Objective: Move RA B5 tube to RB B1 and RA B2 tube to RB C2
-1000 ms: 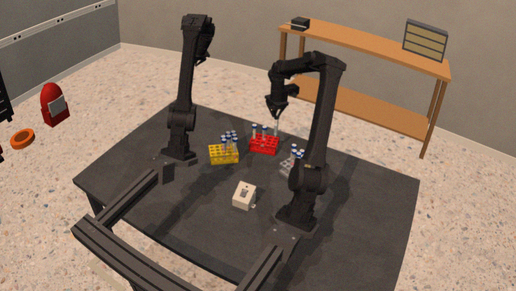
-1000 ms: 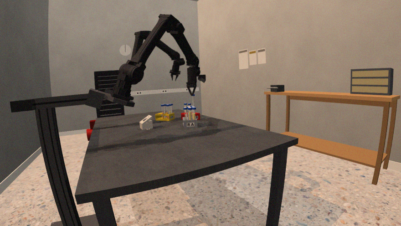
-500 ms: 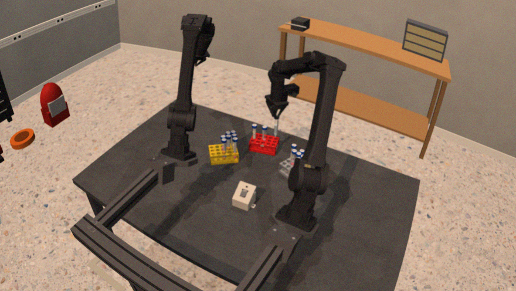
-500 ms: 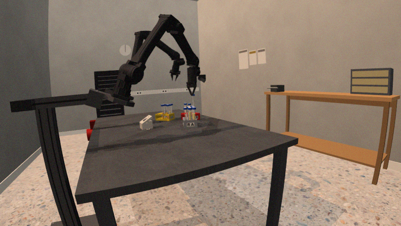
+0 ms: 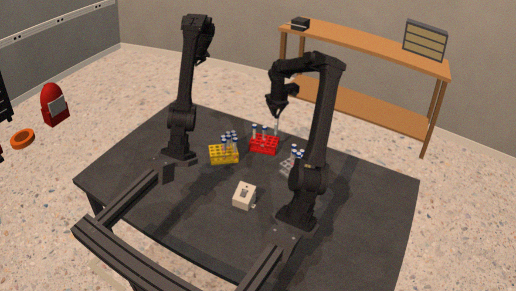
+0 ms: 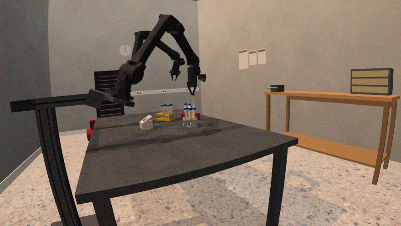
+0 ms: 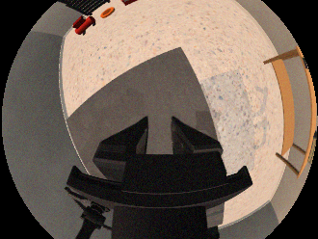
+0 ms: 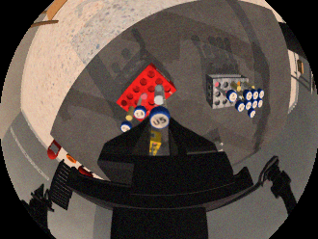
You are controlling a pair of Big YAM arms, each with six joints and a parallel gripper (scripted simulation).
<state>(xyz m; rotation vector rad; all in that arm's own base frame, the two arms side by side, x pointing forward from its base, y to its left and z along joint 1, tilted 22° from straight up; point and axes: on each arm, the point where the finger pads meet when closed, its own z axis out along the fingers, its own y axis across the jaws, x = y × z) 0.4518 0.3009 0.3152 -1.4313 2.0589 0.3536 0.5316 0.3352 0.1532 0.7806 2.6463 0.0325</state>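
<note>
The red rack lies 170 mm below my right hand, 40 mm to the left of it and 10 mm behind it.
</note>
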